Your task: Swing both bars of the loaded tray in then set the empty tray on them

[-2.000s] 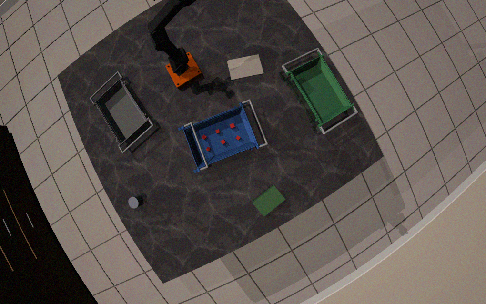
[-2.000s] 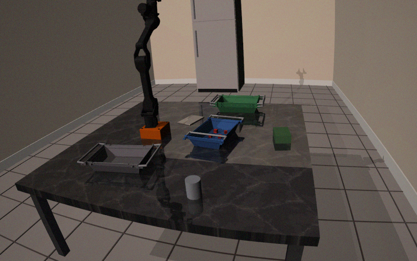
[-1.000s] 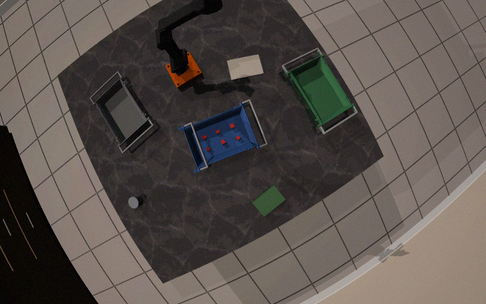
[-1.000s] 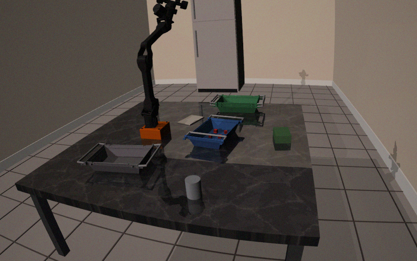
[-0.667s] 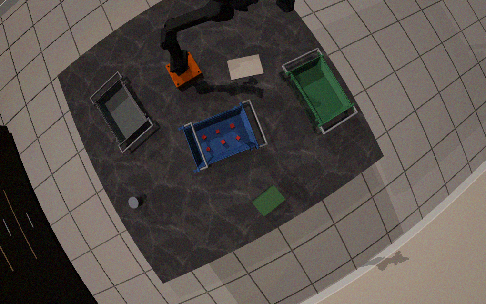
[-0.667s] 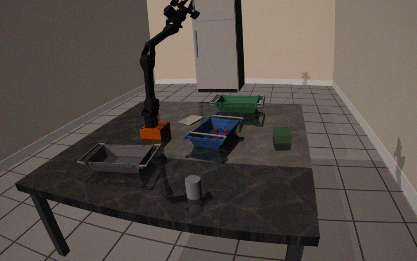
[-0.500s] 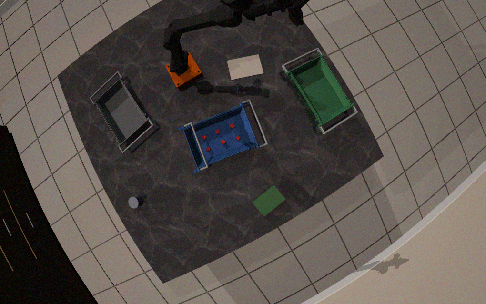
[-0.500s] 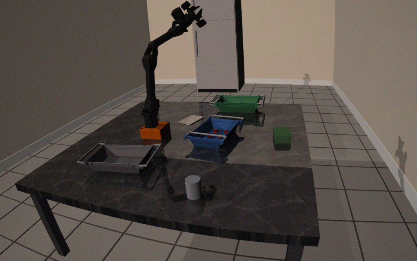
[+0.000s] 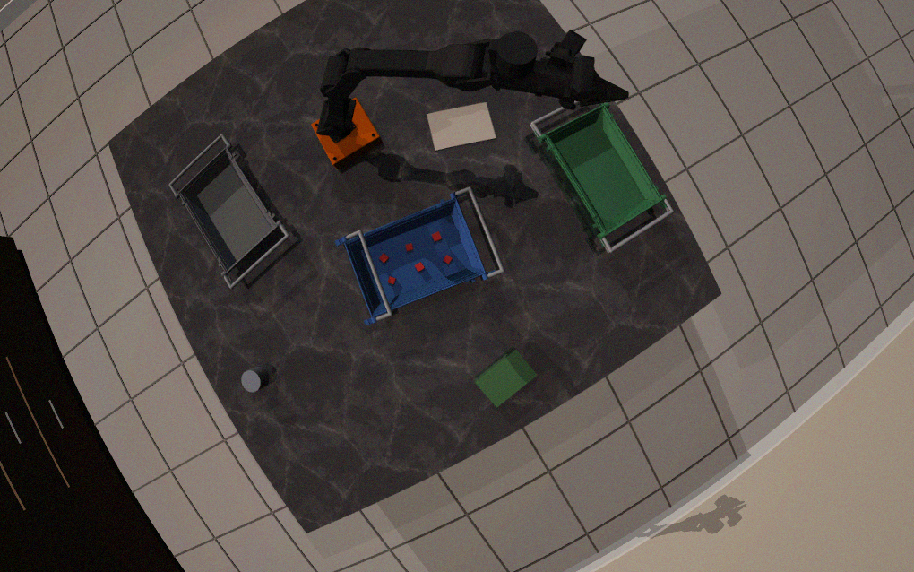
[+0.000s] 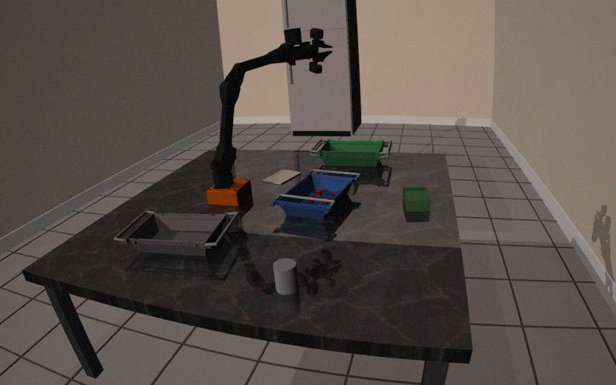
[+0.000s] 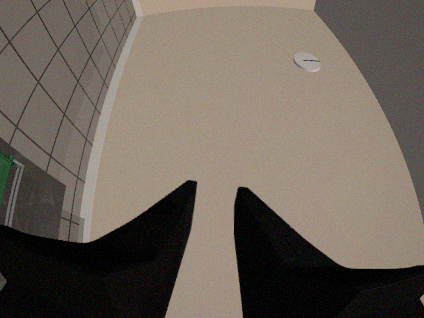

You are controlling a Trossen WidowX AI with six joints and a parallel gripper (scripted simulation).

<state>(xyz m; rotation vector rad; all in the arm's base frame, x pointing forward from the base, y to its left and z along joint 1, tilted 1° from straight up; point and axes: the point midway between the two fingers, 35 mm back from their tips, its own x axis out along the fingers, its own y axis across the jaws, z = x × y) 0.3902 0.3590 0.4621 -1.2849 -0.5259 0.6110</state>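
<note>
The grey tray is 730 mm to the right of my gripper tip, 480 mm below it and 450 mm behind it. Round my gripper tip: green block: 510 mm below, 440 mm to the right, 300 mm ahead; then grey cylinder: 940 mm to the right, 490 mm below, 70 mm behind; then beige sheet: 520 mm below, 230 mm behind, 150 mm to the right.
</note>
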